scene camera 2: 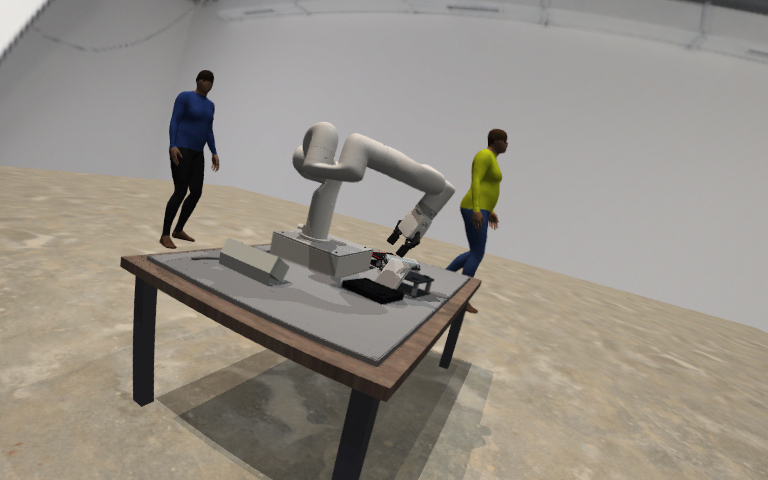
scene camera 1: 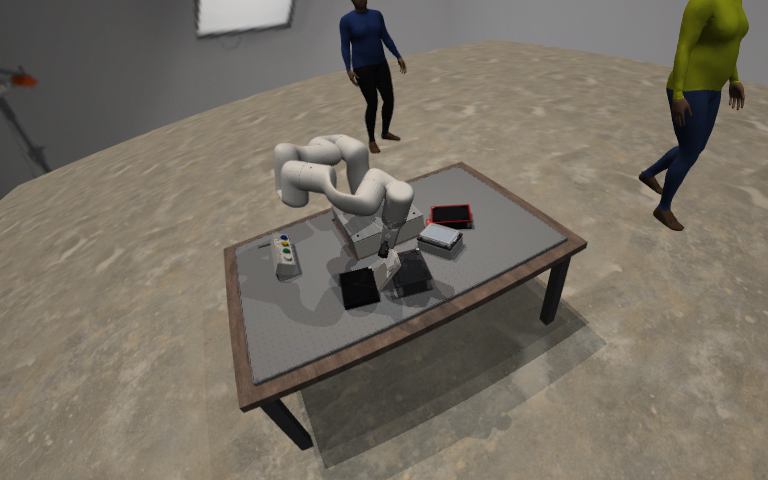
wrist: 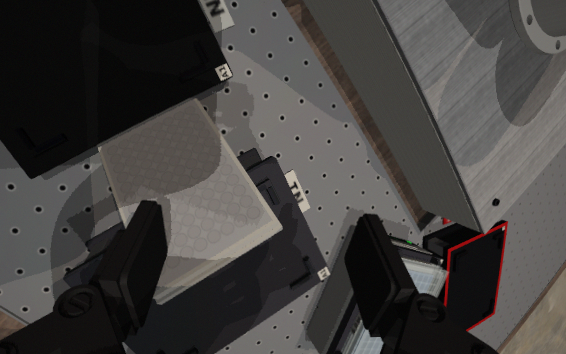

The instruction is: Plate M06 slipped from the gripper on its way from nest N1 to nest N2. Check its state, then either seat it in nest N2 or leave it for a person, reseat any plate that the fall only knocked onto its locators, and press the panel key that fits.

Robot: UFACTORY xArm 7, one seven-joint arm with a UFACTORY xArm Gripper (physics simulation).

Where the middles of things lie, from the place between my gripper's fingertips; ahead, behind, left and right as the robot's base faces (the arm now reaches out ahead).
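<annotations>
There's a black nest [scene camera 1: 358, 286] that's 130 mm to the right of my hand, 120 mm below it and 10 mm behind it. The red-rimmed quarantine nest [wrist: 466, 295] is 360 mm to the left of my hand, and it's 120 mm behind and 100 mm below it. As for the white well plate [wrist: 213, 213], that's 90 mm below my hand, 30 mm to the right of it and 20 mm ahead of it.
</annotations>
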